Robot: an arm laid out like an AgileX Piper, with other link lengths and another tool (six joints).
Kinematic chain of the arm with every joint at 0, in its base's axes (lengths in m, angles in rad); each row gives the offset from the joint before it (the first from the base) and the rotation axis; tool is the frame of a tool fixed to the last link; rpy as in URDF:
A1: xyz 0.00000 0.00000 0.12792 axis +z
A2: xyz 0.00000 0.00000 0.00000 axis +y
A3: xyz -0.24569 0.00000 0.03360 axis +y
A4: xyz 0.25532 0.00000 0.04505 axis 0.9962 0 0.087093
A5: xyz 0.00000 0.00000 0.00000 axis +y
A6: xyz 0.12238 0.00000 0.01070 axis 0.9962 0 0.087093
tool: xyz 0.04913 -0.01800 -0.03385 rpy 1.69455 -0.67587 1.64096
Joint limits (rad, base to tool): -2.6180..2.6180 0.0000..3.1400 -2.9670..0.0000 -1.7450..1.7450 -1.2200..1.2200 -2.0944..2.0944
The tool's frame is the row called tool.
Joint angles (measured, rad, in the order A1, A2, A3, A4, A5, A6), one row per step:
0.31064, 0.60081, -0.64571, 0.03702, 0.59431, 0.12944
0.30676, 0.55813, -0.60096, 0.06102, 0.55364, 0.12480
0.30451, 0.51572, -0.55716, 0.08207, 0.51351, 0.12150
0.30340, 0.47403, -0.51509, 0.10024, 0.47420, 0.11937
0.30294, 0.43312, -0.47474, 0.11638, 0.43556, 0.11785
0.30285, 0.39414, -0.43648, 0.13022, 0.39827, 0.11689
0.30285, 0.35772, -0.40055, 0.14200, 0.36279, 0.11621
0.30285, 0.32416, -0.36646, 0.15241, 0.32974, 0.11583
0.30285, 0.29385, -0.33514, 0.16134, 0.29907, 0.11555
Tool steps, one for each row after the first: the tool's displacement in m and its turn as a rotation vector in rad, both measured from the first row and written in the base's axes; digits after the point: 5 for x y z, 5 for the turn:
-0.00304, 0.00093, -0.00341, 0.03067, -0.03081, -0.00073
-0.00587, 0.00172, -0.00666, 0.05969, -0.06230, -0.00178
-0.00843, 0.00232, -0.00957, 0.08703, -0.09447, -0.00325
-0.01071, 0.00273, -0.01213, 0.11306, -0.12727, -0.00511
-0.01266, 0.00293, -0.01451, 0.13703, -0.15941, -0.00741
-0.01428, 0.00292, -0.01677, 0.15866, -0.19011, -0.01012
-0.01564, 0.00278, -0.01925, 0.17819, -0.21784, -0.01318
-0.01671, 0.00254, -0.02164, 0.19549, -0.24325, -0.01638

